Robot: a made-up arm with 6 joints.
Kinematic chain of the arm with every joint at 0, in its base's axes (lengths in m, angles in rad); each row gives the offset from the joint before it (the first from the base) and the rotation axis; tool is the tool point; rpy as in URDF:
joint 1: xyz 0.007 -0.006 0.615 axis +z
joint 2: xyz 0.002 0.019 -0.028 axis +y
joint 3: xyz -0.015 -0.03 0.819 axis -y
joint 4: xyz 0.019 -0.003 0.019 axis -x
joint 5: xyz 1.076 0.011 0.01 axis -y
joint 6: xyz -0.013 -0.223 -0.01 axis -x
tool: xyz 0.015 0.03 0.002 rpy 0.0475 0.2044 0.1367
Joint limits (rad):
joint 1: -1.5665..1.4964
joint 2: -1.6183..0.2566
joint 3: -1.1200..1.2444
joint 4: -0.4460..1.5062
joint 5: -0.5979..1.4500
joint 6: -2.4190..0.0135
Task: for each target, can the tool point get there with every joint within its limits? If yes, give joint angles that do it. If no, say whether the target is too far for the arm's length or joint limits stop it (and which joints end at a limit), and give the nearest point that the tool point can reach.
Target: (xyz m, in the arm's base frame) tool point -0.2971 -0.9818 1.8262
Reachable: yes | joints 1.1971 -1.3825 0.1650 1.1942 0.1054 -2.0257
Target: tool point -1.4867 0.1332 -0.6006
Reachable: no: joint limits stop it (at a limit: joint 2, joint 3, joint 4, joint 5, joint 6) | nearest point -1.9153 0.1731 0.5870 | short by 1.263 m
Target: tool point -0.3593 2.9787 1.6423
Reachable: no: too far | nearest point -0.2167 1.8171 1.2319 | short by 1.240 m
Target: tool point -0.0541 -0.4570 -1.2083
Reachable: no: joint limits stop it (at a limit: joint 2, joint 3, joint 4, joint 5) | nearest point -0.0495 -0.4228 0.2861 | short by 1.495 m
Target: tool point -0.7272 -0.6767 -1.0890
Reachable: no: joint limits stop it (at a limit: joint 1, joint 2, joint 3, joint 5) | nearest point -0.2333 -0.4243 0.2999 | short by 1.496 m
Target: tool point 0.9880 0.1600 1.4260
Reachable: yes | joints 0.3369 -0.1189 -0.2279 0.5907 1.0590 -1.0347
